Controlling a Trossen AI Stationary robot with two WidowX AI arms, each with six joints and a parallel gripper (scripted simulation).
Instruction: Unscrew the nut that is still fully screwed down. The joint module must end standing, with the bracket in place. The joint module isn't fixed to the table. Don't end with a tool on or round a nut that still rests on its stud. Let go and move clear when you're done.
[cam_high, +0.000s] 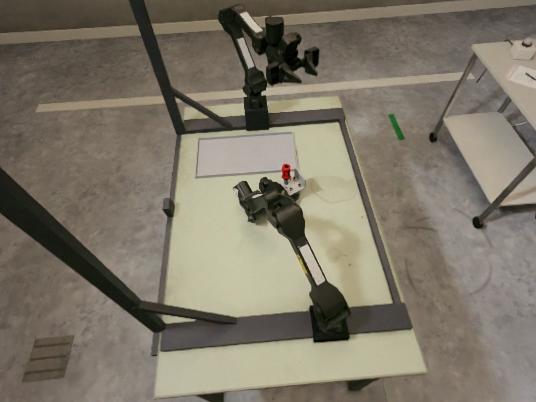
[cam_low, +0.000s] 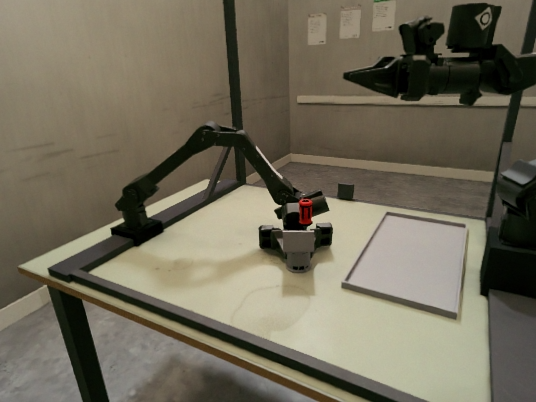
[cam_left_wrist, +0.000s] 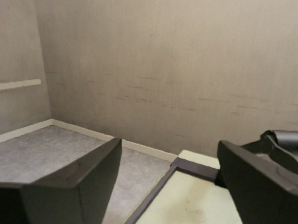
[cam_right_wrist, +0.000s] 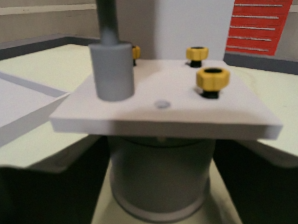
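Now: the red-handled nut driver 8 cm behind my left hand, 12 cm to the right of it and 32 cm below it. The rest, counted from my left hand: nut (7 cm behind, 16 cm to the right, 36 cm below); then pale bracket (6 cm behind, 14 cm to the right, 36 cm below); then grey joint module (7 cm behind, 14 cm to the right, 40 cm below).
My right hand is 20 mm short of the grey joint module and 10 mm to the right of it. Also, from my right hand: nut (10 mm ahead, 10 mm to the right, 40 mm above); pale bracket (30 mm ahead, 10 mm to the left, 40 mm above); red-handled nut driver (20 mm to the left, 80 mm above).
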